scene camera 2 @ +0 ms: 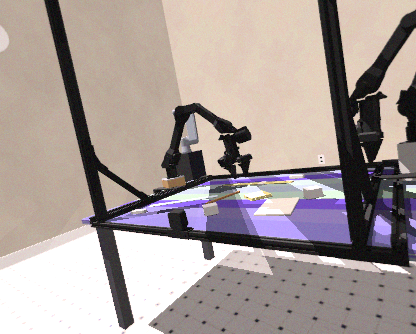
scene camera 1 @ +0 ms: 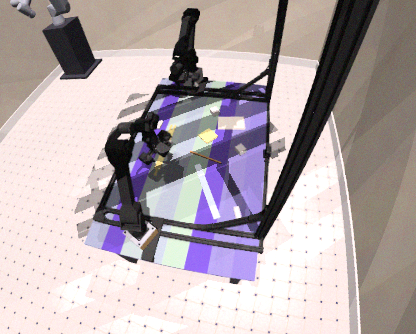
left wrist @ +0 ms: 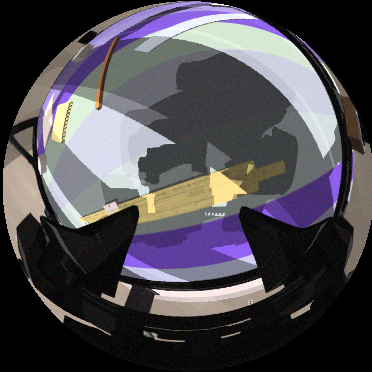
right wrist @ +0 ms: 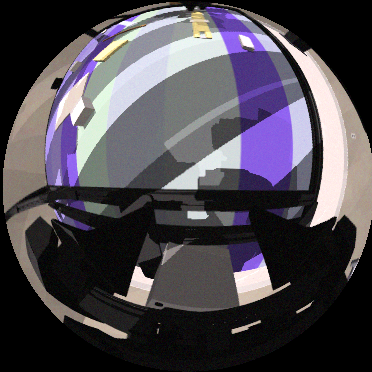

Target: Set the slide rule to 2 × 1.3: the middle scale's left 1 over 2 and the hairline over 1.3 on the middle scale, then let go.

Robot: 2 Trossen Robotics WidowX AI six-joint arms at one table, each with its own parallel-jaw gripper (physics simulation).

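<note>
The yellow slide rule (scene camera 2: 270,183) (left wrist: 190,192) (right wrist: 201,25) lies flat on the striped table. In the left wrist view its narrow middle slide sticks out at the right end; in the right wrist view its near end shows two prongs. A small pale piece (left wrist: 111,206) with a dark dot sits near the rule's left end, perhaps the cursor. Scale numbers and hairline are too small to read. My left gripper (scene camera 1: 154,153) (scene camera 2: 240,173) (left wrist: 189,212) is open above the rule, nothing between its fingers. My right gripper (scene camera 2: 371,159) (right wrist: 201,211) is open and empty, away from the rule, near the table's frame.
An orange-brown stick (scene camera 1: 205,157) (scene camera 2: 223,197) (left wrist: 104,72), a yellow block (scene camera 1: 208,135) (right wrist: 110,50), a beige plate (scene camera 1: 231,123) (scene camera 2: 277,206) and a white strip (scene camera 1: 207,192) lie on the table. A white block (right wrist: 246,42) lies beside the rule. Black frame posts rise at the table's edges.
</note>
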